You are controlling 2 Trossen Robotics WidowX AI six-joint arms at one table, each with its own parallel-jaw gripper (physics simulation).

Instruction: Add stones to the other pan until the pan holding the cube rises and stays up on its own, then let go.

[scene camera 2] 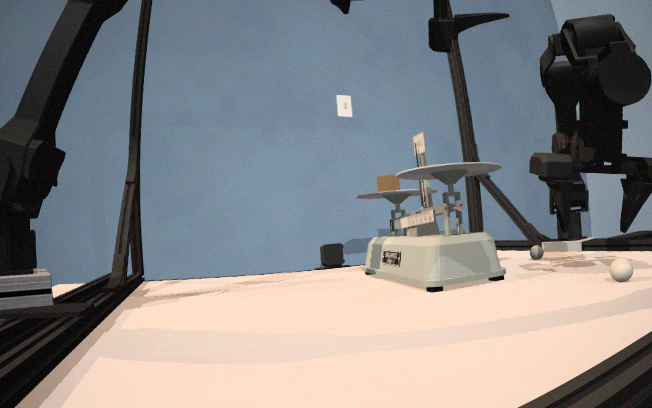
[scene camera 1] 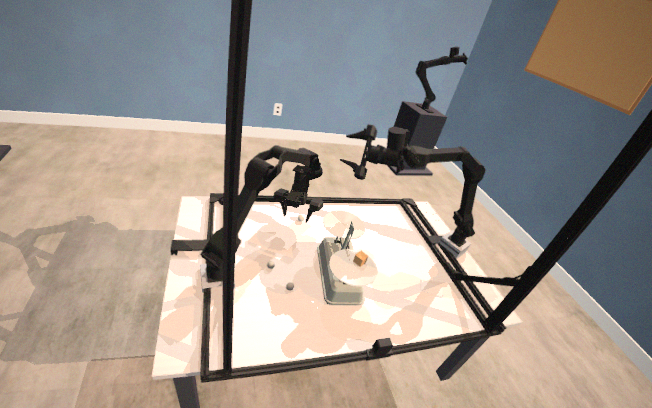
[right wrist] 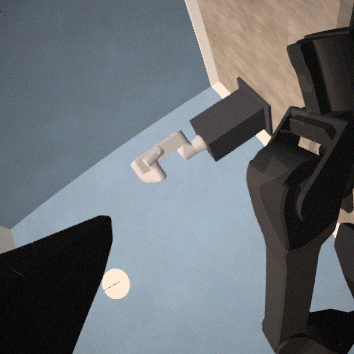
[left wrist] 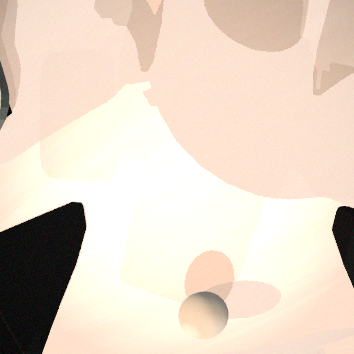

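Where they show: left gripper, fingertip midpoint: [scene camera 2: 594, 232] [scene camera 1: 295, 219] [left wrist: 215, 218]; right gripper, fingertip midpoint: [scene camera 1: 343, 148] [right wrist: 230, 233]; left arm's base, link origin: [scene camera 2: 570, 239] [scene camera 1: 217, 273]; right arm's base, link origin: [scene camera 2: 3, 273] [scene camera 1: 456, 240].
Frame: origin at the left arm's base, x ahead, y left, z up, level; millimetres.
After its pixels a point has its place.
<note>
An orange cube [scene camera 1: 360, 258] @(z 151, x 406, y -145 mm) [scene camera 2: 388, 183] @(z 138, x 426, y -122 mm) sits on one pan [scene camera 1: 345, 272] @(z 123, x 353, y -167 mm) [scene camera 2: 367, 196] @(z 121, x 438, y -172 mm) of the grey-green balance [scene camera 1: 330, 285] @(z 31, x 336, y -138 mm) [scene camera 2: 425, 257] @(z 22, x 494, y 38 mm). This pan looks lower in scene camera 2 than the other pan [scene camera 2: 450, 171] @(z 131, x 452, y 54 mm), on which no stone shows. My left gripper [scene camera 1: 296, 217] @(z 35, x 317, y 195 mm) [scene camera 2: 594, 230] @(z 35, x 317, y 195 mm) [left wrist: 215, 218] @(z 35, x 317, y 195 mm) is open, pointing down above the table near a pale stone [scene camera 1: 300, 218] @(z -2, x 358, y 239 mm) [scene camera 2: 621, 270] @(z -6, x 377, y 253 mm) [left wrist: 203, 315] @(z 4, x 359, y 242 mm). The stone lies below the fingers, not held. Two grey stones [scene camera 1: 270, 264] @(z 2, x 176, y 8 mm) [scene camera 1: 290, 286] @(z 3, x 218, y -95 mm) lie left of the balance in scene camera 1. My right gripper [scene camera 1: 345, 148] @(z 344, x 450, y 205 mm) is open and empty, high beyond the balance.
A black frame [scene camera 1: 320, 366] @(z -36, x 235, y -353 mm) borders the white table [scene camera 1: 165, 350] @(z -22, x -156, y -219 mm), with a dark upright post [scene camera 1: 232, 150] @(z 607, x -12, y -316 mm) at the left and a slanted one [scene camera 1: 565, 240] @(z 408, x 838, y -412 mm) at the right. A small black box [scene camera 1: 382, 346] @(z 31, x 402, y -374 mm) [scene camera 2: 331, 255] @(z 9, x 425, y -352 mm) sits on the frame. Another arm stands on a dark pedestal [scene camera 1: 425, 120] beyond the table.
</note>
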